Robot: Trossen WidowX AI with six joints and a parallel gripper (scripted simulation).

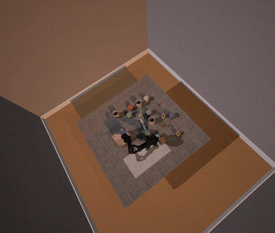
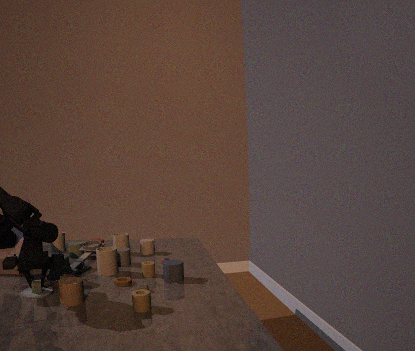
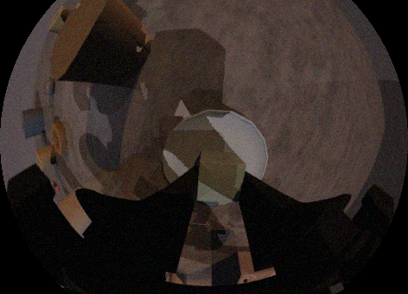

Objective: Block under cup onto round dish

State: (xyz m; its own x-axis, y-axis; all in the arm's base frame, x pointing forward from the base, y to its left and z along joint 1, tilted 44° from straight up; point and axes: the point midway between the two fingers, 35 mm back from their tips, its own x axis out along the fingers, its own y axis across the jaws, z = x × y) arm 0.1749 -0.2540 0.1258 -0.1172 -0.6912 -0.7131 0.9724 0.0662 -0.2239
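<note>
My gripper tip is now 10 mm below the pale green block. From my gripper tip the other things lie so: tan cylinder (130 mm ahead, 70 mm to the right, 20 mm above); pale round dish (10 mm below); green cup (50 mm ahead, 90 mm to the left, 40 mm above).
</note>
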